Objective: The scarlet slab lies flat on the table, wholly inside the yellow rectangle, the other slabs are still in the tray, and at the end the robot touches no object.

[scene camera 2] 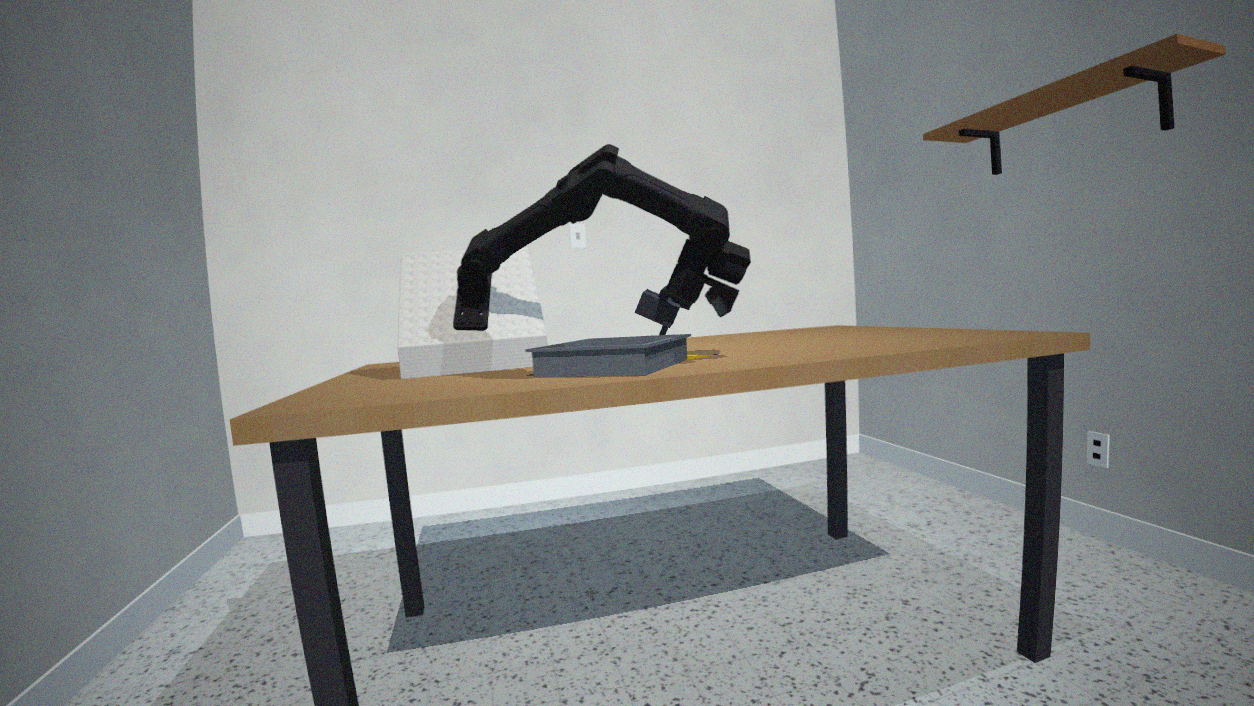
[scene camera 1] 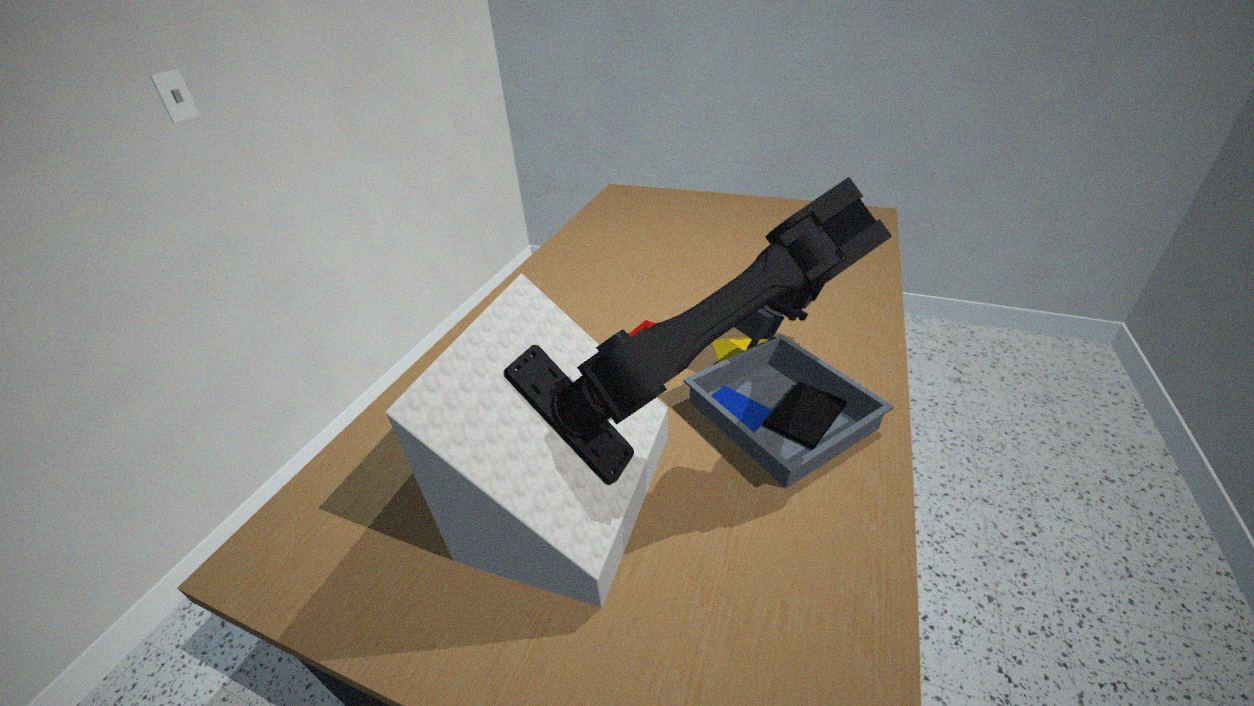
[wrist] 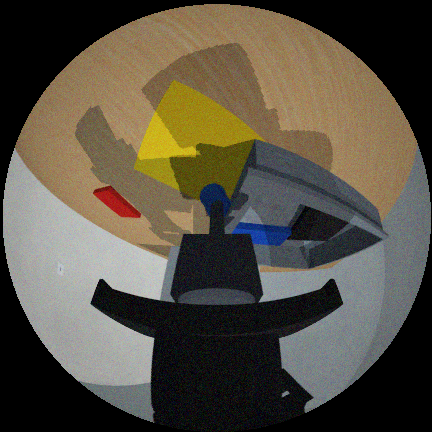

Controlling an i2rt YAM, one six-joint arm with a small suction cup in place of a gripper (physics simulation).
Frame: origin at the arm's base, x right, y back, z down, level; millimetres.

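Where they show: end effector, tool point: (scene camera 1: pixel 739 367) (wrist: pixel 216 193); arm's base, origin of the base link: (scene camera 2: pixel 473 297) (scene camera 1: pixel 569 415).
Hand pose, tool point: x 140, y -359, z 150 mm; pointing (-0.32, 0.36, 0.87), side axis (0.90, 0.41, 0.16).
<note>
Things, the pixels of their top centre, and the offset from my tool point. "pt": a spot on its surface instead. Level surfaces: height alone.
- scarlet slab, middle of its top: (wrist: pixel 114 205) (scene camera 1: pixel 645 335) dx -201, dy -28, dz -5 mm
- yellow rectangle, surface spot: (wrist: pixel 200 120) (scene camera 2: pixel 696 356) pt dx +26, dy -85, dz +4 mm
- grey tray, middle of its top: (wrist: pixel 301 253) (scene camera 1: pixel 785 392) (scene camera 2: pixel 613 341) dx +97, dy +94, dz -45 mm
- blue slab, middle of its top: (wrist: pixel 257 237) (scene camera 1: pixel 736 407) dx +26, dy +117, dz -9 mm
- black slab, middle of its top: (wrist: pixel 323 225) (scene camera 1: pixel 806 411) dx +134, dy +84, dz -8 mm
- table, its level: dz +4 mm
The scarlet slab (scene camera 1: pixel 644 328) (wrist: pixel 117 202) lies on the table outside the yellow rectangle (scene camera 1: pixel 730 348) (scene camera 2: pixel 702 355) (wrist: pixel 200 120), partly hidden by the arm in scene camera 1. The grey tray (scene camera 1: pixel 745 438) (scene camera 2: pixel 587 363) (wrist: pixel 300 172) stands beside the rectangle, close against its edge or over it. A blue slab (scene camera 1: pixel 741 407) (wrist: pixel 265 233) and a black slab (scene camera 1: pixel 805 413) (wrist: pixel 320 223) are in the tray. My suction cup (scene camera 2: pixel 663 331) (wrist: pixel 214 197) is open, with no slab on it. It is low by the tray's rectangle-side wall; whether it touches the wall cannot be told.
A white sloped block (scene camera 1: pixel 491 350) (scene camera 2: pixel 438 361) carries the arm's base (scene camera 1: pixel 605 456) on the table (scene camera 1: pixel 789 570) (scene camera 2: pixel 877 346). A wall shelf (scene camera 2: pixel 1079 92) hangs high at the right in scene camera 2. The arm's shadow falls across the rectangle in the wrist view.
</note>
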